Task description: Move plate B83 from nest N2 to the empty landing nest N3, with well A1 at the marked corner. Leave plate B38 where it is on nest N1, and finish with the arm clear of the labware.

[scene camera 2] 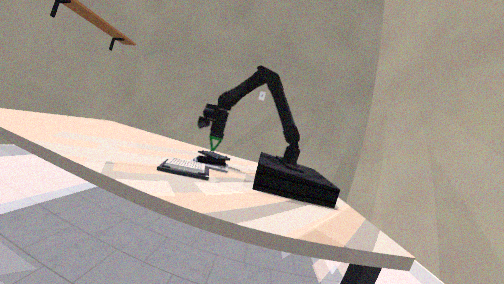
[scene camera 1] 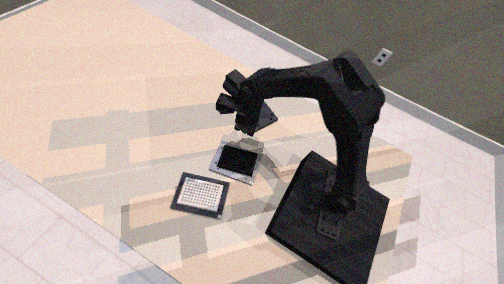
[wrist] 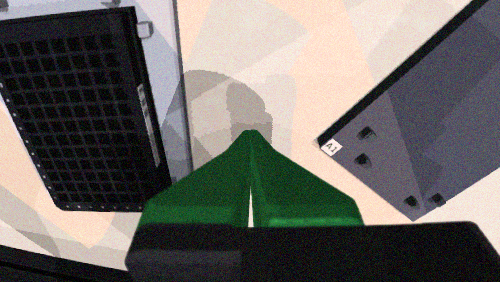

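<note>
A black well plate [scene camera 1: 237, 160] [wrist: 75, 115] sits on a light grey nest [scene camera 1: 245, 178] [wrist: 167, 65]; the label on its side is too blurred to read. A white well plate [scene camera 1: 201, 194] [scene camera 2: 185, 164] sits on a dark nest [scene camera 1: 195, 211]. An empty dark nest [scene camera 1: 270, 118] [wrist: 450, 100] lies partly behind the gripper in scene camera 1; in the wrist view it is at right, its A1 label [wrist: 331, 147] at the near left corner. My gripper [scene camera 2: 213, 149] [wrist: 250, 141] is shut and empty, above the gap between the black plate and the empty nest.
The arm's black base block [scene camera 1: 300, 220] [scene camera 2: 295, 182] stands on the table beside the nests. The table's edge [scene camera 2: 200, 220] runs along the front in scene camera 2. A wooden shelf [scene camera 2: 97, 22] is on the wall, far from the arm.
</note>
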